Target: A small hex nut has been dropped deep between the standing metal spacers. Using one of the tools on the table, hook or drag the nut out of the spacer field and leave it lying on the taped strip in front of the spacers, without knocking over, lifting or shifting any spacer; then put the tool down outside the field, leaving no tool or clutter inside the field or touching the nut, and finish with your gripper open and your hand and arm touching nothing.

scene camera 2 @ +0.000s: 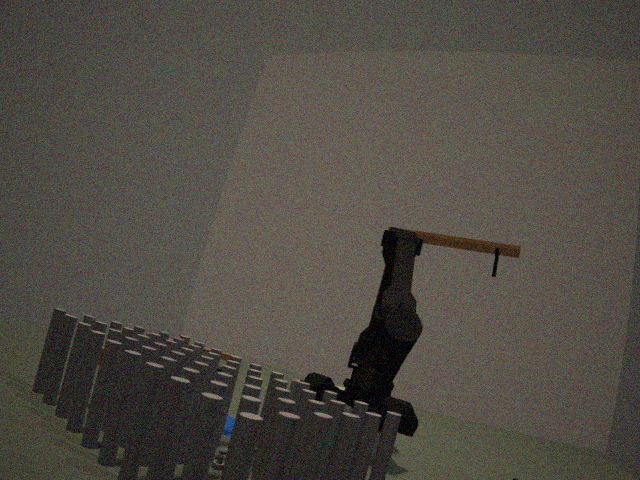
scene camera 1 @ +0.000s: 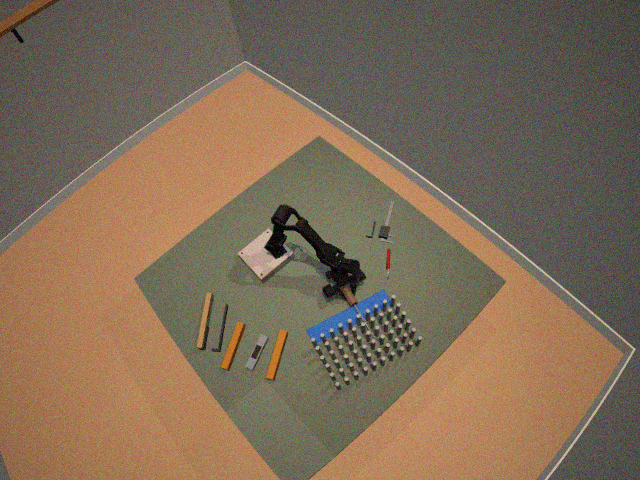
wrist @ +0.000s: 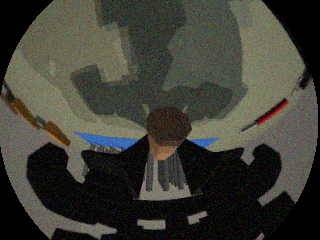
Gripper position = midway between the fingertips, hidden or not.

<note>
In view: my gripper [scene camera 2: 329, 449] and a blue taped strip [scene camera 1: 324, 327].
My gripper also shows in the wrist view [wrist: 162, 136].
</note>
